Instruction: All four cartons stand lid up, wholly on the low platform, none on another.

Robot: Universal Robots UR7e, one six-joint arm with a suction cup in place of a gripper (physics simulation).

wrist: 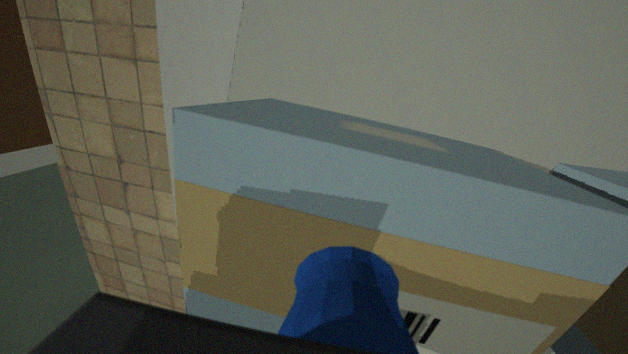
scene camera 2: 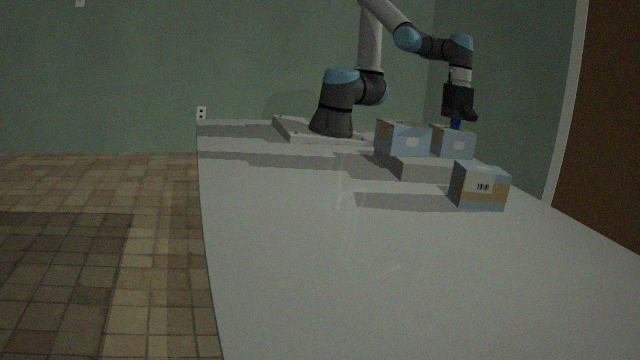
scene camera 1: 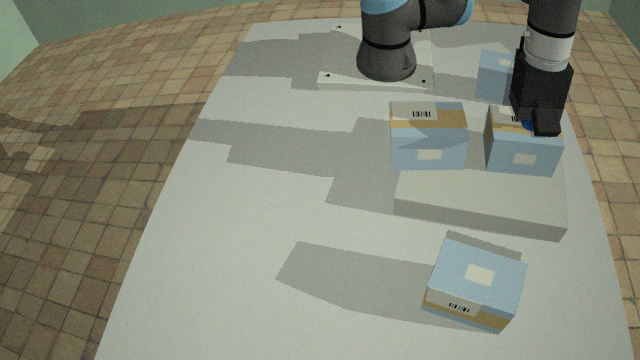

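Pixels of known places: hand, tool point: (wrist: 342,258) (scene camera 2: 454,132) (scene camera 1: 529,130); arm's base, link origin: (scene camera 2: 330,131) (scene camera 1: 386,63).
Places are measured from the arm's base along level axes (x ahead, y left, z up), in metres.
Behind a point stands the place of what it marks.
Four light-blue cartons with a tan band and a barcode label on the lid. One carton (scene camera 1: 428,136) @[z 0.108, x 0.370, y 0.087 m] (scene camera 2: 405,136) @[z 0.080, x 0.372, y 0.065 m] stands lid up on the left of the low grey platform (scene camera 1: 478,196) @[z 0.024, x 0.426, y 0.182 m] (scene camera 2: 420,168) @[z 0.014, x 0.444, y 0.081 m]. A second carton (scene camera 1: 521,150) @[z 0.087, x 0.371, y 0.258 m] (scene camera 2: 453,142) @[z 0.074, x 0.370, y 0.244 m] (wrist: 307,175) @[z 0.108, x 0.363, y 0.297 m] stands lid up on the platform's right, close beside the first. My blue suction cup (scene camera 1: 528,125) (scene camera 2: 455,123) (wrist: 346,295) sits on its lid near the barcode. A third carton (scene camera 1: 492,76) @[z 0.049, x 0.103, y 0.252 m] stands on the table behind the platform, partly hidden by my arm. A fourth carton (scene camera 1: 476,279) @[z 0.068, x 0.604, y 0.161 m] (scene camera 2: 481,186) @[z 0.034, x 0.632, y 0.136 m] lies on its side on the table in front of the platform.
The arm's base (scene camera 1: 384,48) @[z 0.085, x 0.062, y 0.001 m] (scene camera 2: 340,111) @[z 0.084, x 0.063, y 0.001 m] stands on a mount plate (scene camera 1: 340,80) @[z 0.001, x 0.077, y -0.108 m] at the back of the white table (scene camera 1: 250,251) @[z -0.024, x 0.533, y -0.213 m]. The table's right edge runs close to the platform. Tiled floor surrounds the table.
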